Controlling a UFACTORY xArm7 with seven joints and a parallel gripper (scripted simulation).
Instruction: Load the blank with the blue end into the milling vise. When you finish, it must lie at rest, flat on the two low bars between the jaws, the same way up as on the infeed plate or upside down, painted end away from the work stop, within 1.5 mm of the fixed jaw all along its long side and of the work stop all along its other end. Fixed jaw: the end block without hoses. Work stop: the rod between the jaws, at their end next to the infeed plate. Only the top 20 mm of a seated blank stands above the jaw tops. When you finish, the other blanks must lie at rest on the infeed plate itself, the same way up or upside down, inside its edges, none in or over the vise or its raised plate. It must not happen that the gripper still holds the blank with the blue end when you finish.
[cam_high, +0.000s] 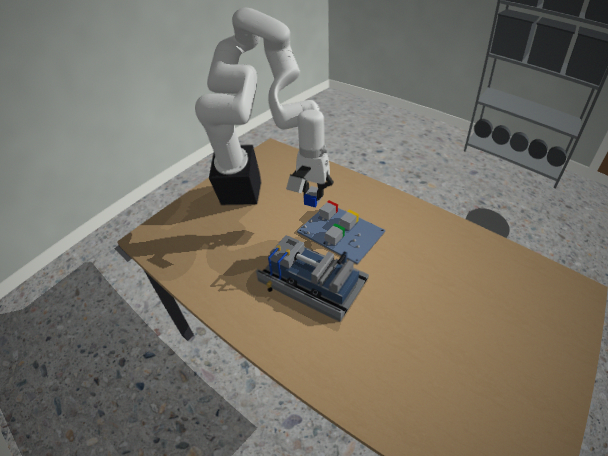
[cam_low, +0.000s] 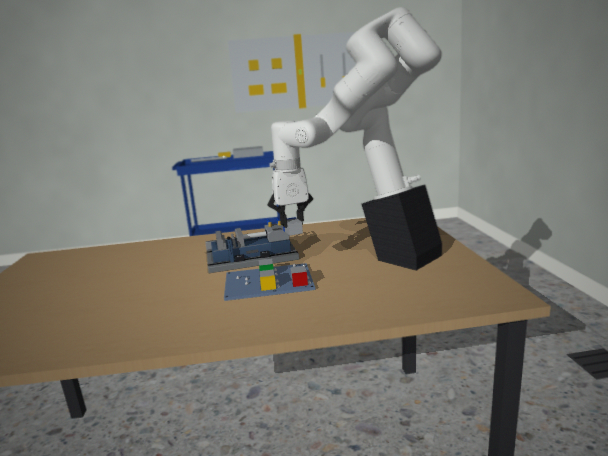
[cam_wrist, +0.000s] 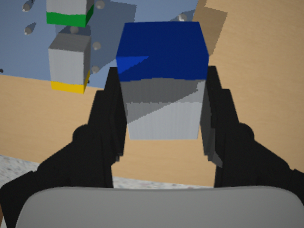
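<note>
Right now the moving jaw is 18 cm ahead of my hand, 16 cm to the right of it and 10 cm below it. Round my hand: blue-ended blank: 2 cm below; red-ended blank: 1 cm behind, 9 cm to the left, 15 cm below; green-ended blank: 9 cm ahead, 1 cm to the left, 15 cm below.
</note>
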